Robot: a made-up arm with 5 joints. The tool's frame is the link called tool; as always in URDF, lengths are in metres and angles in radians. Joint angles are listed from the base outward. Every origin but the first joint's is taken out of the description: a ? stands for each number. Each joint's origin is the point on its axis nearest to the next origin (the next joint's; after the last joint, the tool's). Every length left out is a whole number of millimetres.
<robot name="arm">
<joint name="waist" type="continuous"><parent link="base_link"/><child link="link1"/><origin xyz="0.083 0.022 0.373"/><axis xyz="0 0 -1"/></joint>
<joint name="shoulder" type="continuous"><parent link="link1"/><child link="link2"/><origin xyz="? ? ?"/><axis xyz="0 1 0"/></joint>
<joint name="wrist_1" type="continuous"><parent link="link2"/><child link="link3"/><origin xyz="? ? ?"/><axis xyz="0 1 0"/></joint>
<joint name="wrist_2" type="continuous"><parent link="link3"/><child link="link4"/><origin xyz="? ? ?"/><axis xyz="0 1 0"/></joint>
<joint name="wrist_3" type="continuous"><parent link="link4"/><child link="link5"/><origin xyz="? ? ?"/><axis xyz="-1 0 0"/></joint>
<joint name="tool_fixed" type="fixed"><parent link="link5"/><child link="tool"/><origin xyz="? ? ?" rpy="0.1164 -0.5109 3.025"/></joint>
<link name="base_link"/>
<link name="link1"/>
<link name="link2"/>
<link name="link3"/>
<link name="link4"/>
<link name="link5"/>
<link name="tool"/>
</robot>
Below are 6 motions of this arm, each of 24 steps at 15 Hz.
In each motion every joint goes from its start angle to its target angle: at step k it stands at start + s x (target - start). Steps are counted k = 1, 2, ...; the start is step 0. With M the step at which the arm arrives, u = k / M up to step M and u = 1 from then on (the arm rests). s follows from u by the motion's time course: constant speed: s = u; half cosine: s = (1 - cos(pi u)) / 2; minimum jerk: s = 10 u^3 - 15 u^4 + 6 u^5.
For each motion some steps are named. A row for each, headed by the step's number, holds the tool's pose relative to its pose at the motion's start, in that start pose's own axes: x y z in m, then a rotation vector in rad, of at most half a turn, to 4 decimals.
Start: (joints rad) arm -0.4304 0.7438 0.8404 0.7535 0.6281
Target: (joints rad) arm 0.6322 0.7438 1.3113 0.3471 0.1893
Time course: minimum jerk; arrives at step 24
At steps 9, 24:
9: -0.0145 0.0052 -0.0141 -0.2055 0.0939 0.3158
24: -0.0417 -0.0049 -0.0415 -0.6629 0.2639 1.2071

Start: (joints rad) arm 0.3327 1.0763 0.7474 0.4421 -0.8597
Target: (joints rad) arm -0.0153 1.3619 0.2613 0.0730 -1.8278
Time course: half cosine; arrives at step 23
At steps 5, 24:
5: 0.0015 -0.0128 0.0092 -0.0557 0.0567 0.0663
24: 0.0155 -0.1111 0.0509 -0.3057 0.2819 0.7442

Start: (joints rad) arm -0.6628 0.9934 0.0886 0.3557 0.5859
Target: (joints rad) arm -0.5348 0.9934 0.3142 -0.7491 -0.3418
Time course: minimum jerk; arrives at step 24
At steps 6, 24:
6: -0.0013 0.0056 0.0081 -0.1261 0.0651 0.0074
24: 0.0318 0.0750 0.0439 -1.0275 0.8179 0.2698

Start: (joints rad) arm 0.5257 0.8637 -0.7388 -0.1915 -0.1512
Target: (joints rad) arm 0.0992 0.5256 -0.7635 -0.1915 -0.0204
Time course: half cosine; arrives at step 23
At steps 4, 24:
4: 0.0053 -0.0133 0.0066 0.0208 0.0254 0.0251
24: 0.1170 -0.1635 0.0678 0.2042 0.3643 0.3553

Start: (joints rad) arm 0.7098 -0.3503 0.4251 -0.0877 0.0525
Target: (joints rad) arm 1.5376 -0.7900 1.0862 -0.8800 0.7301
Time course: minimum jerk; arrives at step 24
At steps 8, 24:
8: 0.0062 0.0458 -0.0082 0.0324 0.0868 -0.2443
24: 0.0908 0.1667 -0.0674 0.2550 0.1485 -1.2890

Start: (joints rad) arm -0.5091 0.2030 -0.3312 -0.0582 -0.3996
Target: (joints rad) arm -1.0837 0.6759 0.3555 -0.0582 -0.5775
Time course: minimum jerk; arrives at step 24
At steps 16, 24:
16: 0.0033 -0.0681 -0.2448 0.0983 -1.0003 0.0571
24: 0.0370 -0.0689 -0.2982 0.1795 -1.2446 0.0060

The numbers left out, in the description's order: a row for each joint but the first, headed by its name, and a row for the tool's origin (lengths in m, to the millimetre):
shoulder: 0.059 -0.004 0
wrist_1: 0.054 0 0.16
wrist_2: 0.104 0 -0.016
wrist_3: 0.1 0 -0.027
tool: 0 0.028 -0.014

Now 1 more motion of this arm.
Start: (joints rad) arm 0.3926 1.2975 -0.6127 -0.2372 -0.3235
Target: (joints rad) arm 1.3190 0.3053 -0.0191 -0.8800 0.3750
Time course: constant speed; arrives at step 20
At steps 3, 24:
3: 0.0280 0.0445 0.0439 -0.0125 0.1785 -0.1098
24: 0.3161 0.2759 0.0963 -0.0238 0.8886 -1.2571

